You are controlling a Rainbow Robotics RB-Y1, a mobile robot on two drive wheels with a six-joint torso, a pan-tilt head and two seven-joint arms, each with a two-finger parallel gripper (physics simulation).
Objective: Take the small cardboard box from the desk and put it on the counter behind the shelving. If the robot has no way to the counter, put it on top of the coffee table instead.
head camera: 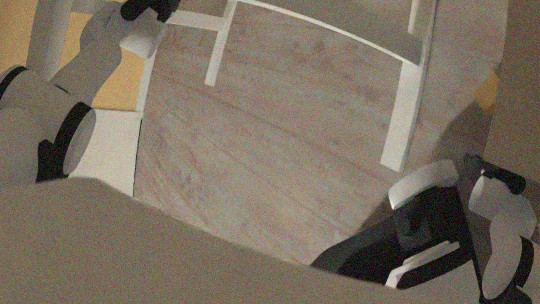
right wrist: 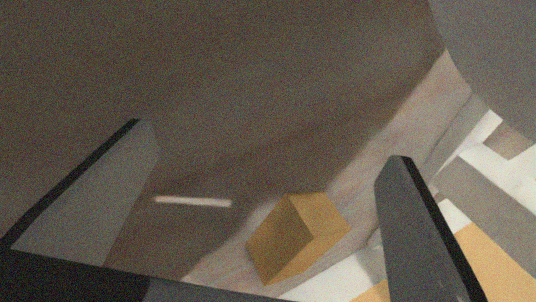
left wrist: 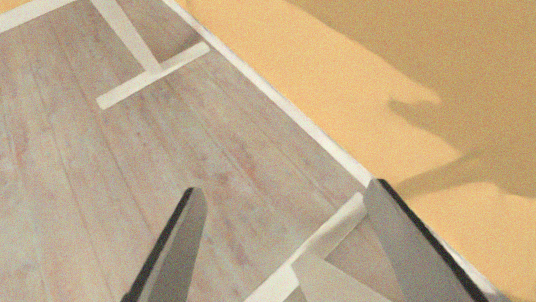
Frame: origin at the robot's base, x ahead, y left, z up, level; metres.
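Seen in the pictures: left gripper, fingertip midpoint: [left wrist: 284, 193]; right gripper, fingertip midpoint: [right wrist: 266, 153].
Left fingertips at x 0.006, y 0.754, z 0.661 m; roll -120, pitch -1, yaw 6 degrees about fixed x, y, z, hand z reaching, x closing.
A point is followed by its place in that frame.
The small cardboard box [head camera: 486, 92] {x 0.265, y 0.387, z 0.052 m} [right wrist: 300, 235] {x 0.245, y 0.350, z 0.042 m} is orange-brown. It appears to rest on the wood floor beside the large brown surface at the right of the head view, whose edge covers part of it. My right gripper [right wrist: 266, 153] {x 0.165, y 0.237, z 0.046 m} is open and empty. In the right wrist view the box shows beyond the fingers, apart from them, nearer the right finger. My left gripper [left wrist: 284, 193] {x 0.006, y 0.754, z 0.661 m} is open and empty, high over the floor, far from the box. I cannot identify the desk, the shelving, the counter or the coffee table with certainty.
White-framed furniture [head camera: 402, 110] stands on the wood floor [head camera: 270, 125] {x -0.619, y 0.805, z 0.002 m} ahead. White T-shaped feet [left wrist: 152, 75] stand near a white strip [left wrist: 300, 120] {x 0.102, y 1.214, z 0.045 m} along an orange-yellow surface [left wrist: 310, 75] {x 0.102, y 1.233, z 0.302 m}. The brown surface [right wrist: 200, 75] {x 0.160, y 0.216, z 0.002 m} fills much of the right wrist view, with a pale streak on it.
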